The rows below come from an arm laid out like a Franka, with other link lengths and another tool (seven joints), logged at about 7 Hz.
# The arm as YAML. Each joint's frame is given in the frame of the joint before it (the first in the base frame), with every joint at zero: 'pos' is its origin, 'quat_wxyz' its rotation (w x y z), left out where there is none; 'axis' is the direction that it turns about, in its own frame. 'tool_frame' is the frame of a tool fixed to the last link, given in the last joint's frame.
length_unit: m
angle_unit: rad
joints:
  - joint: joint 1
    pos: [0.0, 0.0, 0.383]
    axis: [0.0, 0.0, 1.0]
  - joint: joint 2
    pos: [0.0, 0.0, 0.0]
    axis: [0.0, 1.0, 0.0]
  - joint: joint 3
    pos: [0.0, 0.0, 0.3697]
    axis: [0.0, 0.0, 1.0]
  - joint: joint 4
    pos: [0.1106, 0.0, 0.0]
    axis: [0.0, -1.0, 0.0]
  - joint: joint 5
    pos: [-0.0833, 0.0, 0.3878]
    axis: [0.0, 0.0, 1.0]
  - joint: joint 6
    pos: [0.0, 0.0, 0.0]
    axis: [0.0, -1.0, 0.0]
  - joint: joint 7
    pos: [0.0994, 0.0, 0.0]
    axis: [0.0, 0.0, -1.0]
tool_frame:
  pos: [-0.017, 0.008, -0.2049]
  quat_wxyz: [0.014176, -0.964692, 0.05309, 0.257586]
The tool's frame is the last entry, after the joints.
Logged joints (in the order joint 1, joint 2, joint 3, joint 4, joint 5, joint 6, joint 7), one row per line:
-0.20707 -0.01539 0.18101 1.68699 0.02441 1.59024 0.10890
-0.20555 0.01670 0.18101 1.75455 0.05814 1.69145 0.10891
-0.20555 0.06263 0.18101 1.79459 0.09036 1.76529 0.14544
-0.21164 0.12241 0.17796 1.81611 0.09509 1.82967 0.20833
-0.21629 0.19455 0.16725 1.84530 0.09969 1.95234 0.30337
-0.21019 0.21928 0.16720 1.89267 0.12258 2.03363 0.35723
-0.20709 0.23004 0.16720 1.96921 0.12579 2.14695 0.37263
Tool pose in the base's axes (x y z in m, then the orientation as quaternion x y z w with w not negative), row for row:
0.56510 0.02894 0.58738 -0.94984 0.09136 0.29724 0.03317
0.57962 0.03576 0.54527 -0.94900 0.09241 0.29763 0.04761
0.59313 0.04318 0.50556 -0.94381 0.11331 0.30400 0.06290
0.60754 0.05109 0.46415 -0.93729 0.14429 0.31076 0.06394
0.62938 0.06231 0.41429 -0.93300 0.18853 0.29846 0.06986
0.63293 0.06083 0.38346 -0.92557 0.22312 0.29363 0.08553
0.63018 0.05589 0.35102 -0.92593 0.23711 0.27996 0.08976
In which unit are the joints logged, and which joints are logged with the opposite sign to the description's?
The joints are logged in radians. Opposite sign: joint 1, joint 3, joint 4.
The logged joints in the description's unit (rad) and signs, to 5 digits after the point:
0.20707 -0.01539 -0.18101 -1.68699 0.02441 1.59024 0.10890
0.20555 0.01670 -0.18101 -1.75455 0.05814 1.69145 0.10891
0.20555 0.06263 -0.18101 -1.79459 0.09036 1.76529 0.14544
0.21164 0.12241 -0.17796 -1.81611 0.09509 1.82967 0.20833
0.21629 0.19455 -0.16725 -1.84530 0.09969 1.95234 0.30337
0.21019 0.21928 -0.16720 -1.89267 0.12258 2.03363 0.35723
0.20709 0.23004 -0.16720 -1.96921 0.12579 2.14695 0.37263

